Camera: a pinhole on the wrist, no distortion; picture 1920 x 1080 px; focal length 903.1 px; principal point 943.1 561.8 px. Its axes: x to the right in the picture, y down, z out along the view. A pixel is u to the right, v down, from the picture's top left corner.
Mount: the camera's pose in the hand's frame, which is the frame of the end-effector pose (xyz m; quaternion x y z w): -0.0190 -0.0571 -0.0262 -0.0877 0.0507 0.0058 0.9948
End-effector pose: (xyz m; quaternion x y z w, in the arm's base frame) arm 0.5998 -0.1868 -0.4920 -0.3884 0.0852 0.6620 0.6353
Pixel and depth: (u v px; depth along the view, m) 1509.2 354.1 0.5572
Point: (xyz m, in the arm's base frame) 0.5133 0.4350 -0.3543
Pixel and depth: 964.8 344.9 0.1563
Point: 0.6064 -0.0934 -0.3763
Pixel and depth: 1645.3 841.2 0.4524
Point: 0.3497 0.2901 -0.5417
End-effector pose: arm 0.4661 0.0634 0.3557 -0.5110 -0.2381 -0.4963 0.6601
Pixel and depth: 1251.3 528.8 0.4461
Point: 0.6176 0.3529 0.6441
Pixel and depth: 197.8 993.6 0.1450
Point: 0.4718 0.2200 0.2794
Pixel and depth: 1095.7 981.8 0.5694
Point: 0.8812 0.4394 0.5012
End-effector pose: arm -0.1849 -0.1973 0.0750 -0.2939 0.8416 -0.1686 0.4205
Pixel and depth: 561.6 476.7 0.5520
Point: 0.3533 -0.1028 -0.1225
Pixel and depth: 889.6 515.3 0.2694
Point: 0.0221 -0.2195 -0.0503
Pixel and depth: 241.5 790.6 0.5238
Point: 0.3421 0.1489 -0.0822
